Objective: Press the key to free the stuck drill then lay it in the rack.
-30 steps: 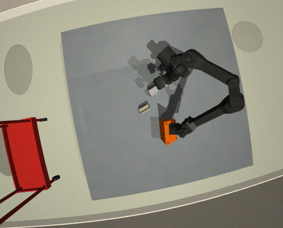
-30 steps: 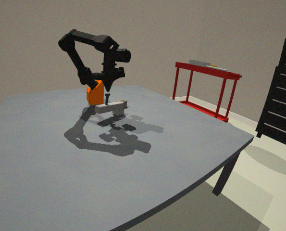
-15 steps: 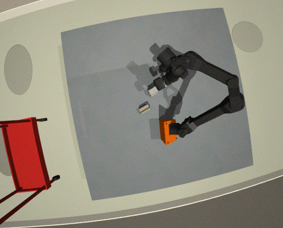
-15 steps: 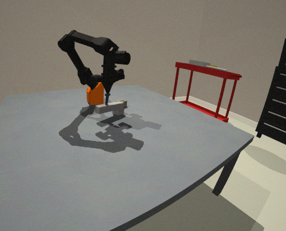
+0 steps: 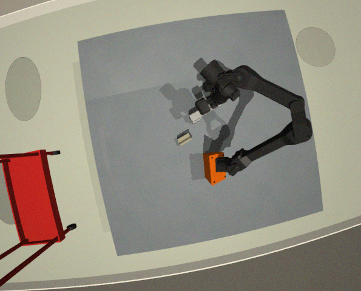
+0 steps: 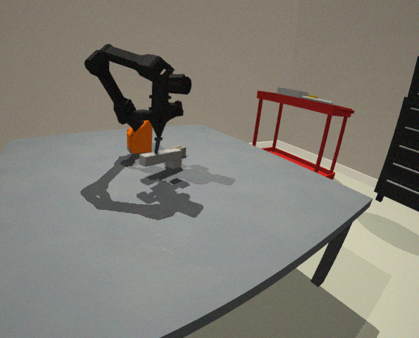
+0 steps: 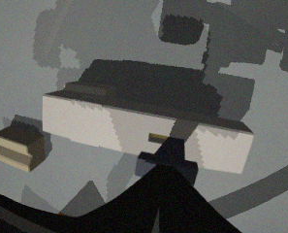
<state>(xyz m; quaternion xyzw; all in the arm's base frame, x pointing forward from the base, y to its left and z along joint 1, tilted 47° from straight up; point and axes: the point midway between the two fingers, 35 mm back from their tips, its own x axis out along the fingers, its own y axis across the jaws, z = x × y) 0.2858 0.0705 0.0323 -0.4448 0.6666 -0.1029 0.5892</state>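
Right now my gripper tip is 3 cm above the dark key. Also, from my gripper tip: light grey block: 9 cm below, 2 cm to the left, 2 cm behind; beige rack: 16 cm behind, 13 cm to the left, 12 cm below; drill: 8 cm below, 4 cm to the left, 3 cm behind.
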